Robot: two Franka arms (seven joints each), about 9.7 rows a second.
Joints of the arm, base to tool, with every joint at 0 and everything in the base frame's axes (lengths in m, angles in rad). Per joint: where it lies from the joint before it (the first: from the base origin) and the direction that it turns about. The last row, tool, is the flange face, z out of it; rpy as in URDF.
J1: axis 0 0 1 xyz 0.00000 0.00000 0.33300
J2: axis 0 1 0 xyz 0.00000 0.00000 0.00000
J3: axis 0 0 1 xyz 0.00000 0.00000 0.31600
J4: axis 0 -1 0 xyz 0.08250 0.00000 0.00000
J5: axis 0 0 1 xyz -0.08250 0.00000 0.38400
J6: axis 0 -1 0 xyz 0.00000 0.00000 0.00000
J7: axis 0 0 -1 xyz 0.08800 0.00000 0.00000
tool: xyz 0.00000 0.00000 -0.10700 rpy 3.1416 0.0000 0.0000
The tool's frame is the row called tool.
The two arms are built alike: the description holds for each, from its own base.
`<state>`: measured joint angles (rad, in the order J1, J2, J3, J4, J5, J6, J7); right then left.
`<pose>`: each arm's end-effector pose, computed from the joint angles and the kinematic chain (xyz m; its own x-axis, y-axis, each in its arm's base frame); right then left.
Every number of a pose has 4 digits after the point.
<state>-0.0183 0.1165 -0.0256 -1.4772 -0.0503 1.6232 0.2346 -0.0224 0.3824 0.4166 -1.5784 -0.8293 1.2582 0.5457</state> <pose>0.5948 -0.0304 0.6068 0.9615 -0.2718 0.0410 -0.2735 -0.9608 0.0449 0.5921 0.1092 0.4280 0.9660 -0.1898 -0.1756 0.0213 -0.6185 0.7855</pose>
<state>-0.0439 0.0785 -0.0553 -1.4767 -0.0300 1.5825 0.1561 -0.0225 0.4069 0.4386 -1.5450 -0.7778 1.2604 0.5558</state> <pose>0.5775 -0.0593 0.6256 0.9672 -0.2518 0.0324 -0.2527 -0.9671 0.0296 0.5945 0.1247 0.4243 0.9636 -0.1855 -0.1924 0.0202 -0.6673 0.7446</pose>
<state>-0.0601 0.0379 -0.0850 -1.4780 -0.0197 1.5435 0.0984 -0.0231 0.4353 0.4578 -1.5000 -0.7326 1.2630 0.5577</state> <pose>0.5581 -0.0827 0.6447 0.9700 -0.2414 0.0299 -0.2420 -0.9701 0.0200 0.5997 0.1379 0.4237 0.9620 -0.1780 -0.2069 0.0184 -0.7141 0.6998</pose>
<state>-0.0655 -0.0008 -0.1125 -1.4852 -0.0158 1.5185 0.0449 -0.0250 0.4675 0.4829 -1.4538 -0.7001 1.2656 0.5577</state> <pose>0.5403 -0.0990 0.6605 0.9745 -0.2218 0.0348 -0.2223 -0.9749 0.0141 0.6054 0.1517 0.4228 0.9620 -0.1627 -0.2193 0.0222 -0.7538 0.6568</pose>
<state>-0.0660 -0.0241 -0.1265 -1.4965 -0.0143 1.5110 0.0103 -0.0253 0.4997 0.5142 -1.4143 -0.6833 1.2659 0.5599</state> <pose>0.5305 -0.1061 0.6671 0.9786 -0.2022 0.0385 -0.2027 -0.9792 0.0108 0.6094 0.1676 0.4209 0.9633 -0.1408 -0.2287 0.0334 -0.7822 0.6222</pose>
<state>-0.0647 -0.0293 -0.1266 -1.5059 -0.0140 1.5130 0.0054 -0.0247 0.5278 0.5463 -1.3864 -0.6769 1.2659 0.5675</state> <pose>0.5293 -0.1053 0.6657 0.9799 -0.1962 0.0362 -0.1967 -0.9804 0.0100 0.6110 0.1833 0.4177 0.9647 -0.1198 -0.2346 0.0457 -0.8008 0.5971</pose>
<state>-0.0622 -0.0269 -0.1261 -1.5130 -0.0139 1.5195 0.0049 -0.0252 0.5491 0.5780 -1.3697 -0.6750 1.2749 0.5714</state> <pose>0.5311 -0.1039 0.6617 0.9807 -0.1927 0.0332 -0.1931 -0.9811 0.0103 0.6114 0.1986 0.4149 0.9673 -0.0917 -0.2364 0.0627 -0.8171 0.5731</pose>
